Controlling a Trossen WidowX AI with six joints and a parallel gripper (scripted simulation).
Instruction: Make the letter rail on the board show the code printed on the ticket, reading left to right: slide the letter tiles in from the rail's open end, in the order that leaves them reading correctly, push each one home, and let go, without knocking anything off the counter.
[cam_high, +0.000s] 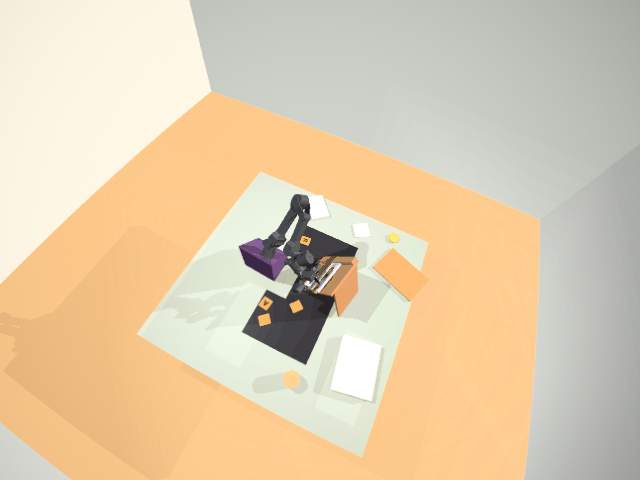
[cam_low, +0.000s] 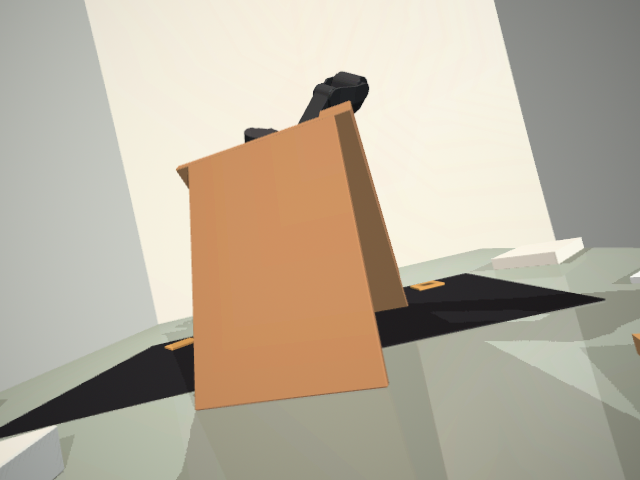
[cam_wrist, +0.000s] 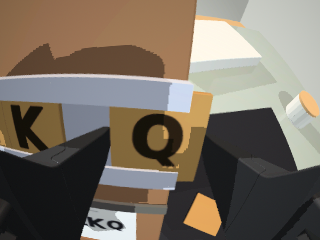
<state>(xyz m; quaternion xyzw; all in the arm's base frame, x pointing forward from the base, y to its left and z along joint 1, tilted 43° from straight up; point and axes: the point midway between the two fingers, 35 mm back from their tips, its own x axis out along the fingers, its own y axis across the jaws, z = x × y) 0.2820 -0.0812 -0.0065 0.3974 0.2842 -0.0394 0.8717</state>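
The white ticket is 4 cm behind my gripper tip, 7 cm to the left of it and 9 cm below it. The rest, counted from my gripper tip: black mat (11 cm behind, 6 cm to the left, 18 cm below); then white block (33 cm ahead, 27 cm to the right, 16 cm below); then orange tile marked q (right at my gripper tip).
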